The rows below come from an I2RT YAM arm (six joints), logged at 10 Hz.
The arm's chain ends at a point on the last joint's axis. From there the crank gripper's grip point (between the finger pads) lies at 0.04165 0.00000 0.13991 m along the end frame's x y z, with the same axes.
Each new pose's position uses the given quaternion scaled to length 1; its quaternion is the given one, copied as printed.
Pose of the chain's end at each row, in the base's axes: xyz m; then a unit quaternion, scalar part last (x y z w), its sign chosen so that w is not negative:
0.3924 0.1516 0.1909 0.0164 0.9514 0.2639 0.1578
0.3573 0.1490 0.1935 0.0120 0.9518 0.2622 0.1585
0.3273 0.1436 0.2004 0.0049 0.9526 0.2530 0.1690
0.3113 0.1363 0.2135 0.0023 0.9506 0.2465 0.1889
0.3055 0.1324 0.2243 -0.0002 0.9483 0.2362 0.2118
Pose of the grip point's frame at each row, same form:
0.3961 0.2259 0.0653 0.0164 0.9514 0.2639 0.1578
0.3609 0.2227 0.0676 0.0120 0.9518 0.2622 0.1585
0.3334 0.2148 0.0731 0.0049 0.9526 0.2530 0.1690
0.3230 0.2058 0.0857 0.0023 0.9506 0.2465 0.1889
0.3238 0.1992 0.0958 -0.0002 0.9483 0.2362 0.2118

